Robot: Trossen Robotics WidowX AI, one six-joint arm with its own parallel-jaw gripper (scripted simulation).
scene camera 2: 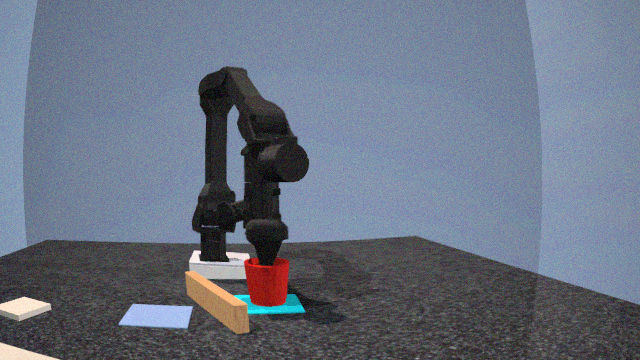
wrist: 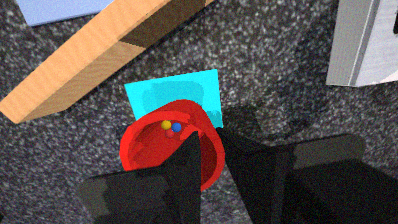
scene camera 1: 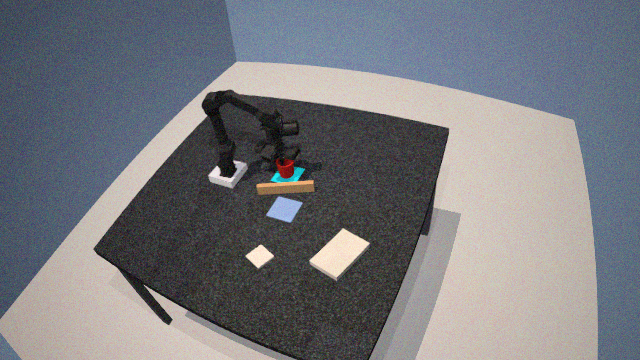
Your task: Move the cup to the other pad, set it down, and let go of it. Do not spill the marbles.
Path:
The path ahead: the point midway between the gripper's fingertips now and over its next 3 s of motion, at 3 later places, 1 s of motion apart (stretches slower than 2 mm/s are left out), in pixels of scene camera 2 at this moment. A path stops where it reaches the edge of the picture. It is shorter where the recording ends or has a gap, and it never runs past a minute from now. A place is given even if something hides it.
My gripper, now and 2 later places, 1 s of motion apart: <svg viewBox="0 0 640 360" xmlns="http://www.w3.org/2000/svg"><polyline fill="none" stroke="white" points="265,275 265,258 264,239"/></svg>

